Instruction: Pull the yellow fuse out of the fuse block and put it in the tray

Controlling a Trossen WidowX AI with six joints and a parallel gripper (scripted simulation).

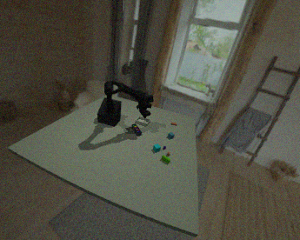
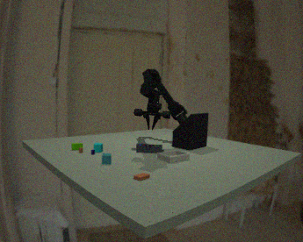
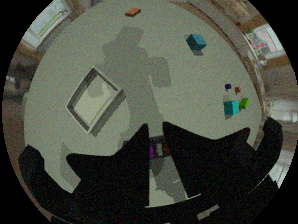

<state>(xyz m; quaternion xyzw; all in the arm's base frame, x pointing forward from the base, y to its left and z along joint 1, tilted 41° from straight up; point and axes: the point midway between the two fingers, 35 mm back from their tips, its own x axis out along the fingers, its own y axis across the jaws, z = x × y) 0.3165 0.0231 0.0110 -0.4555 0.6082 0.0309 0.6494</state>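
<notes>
Now: the yellow fuse 11 cm below my gripper tip, 7 cm behind it and 3 cm to the right of it. Round my gripper tip: tray: 13 cm to the left, 13 cm below, 3 cm behind.
</notes>
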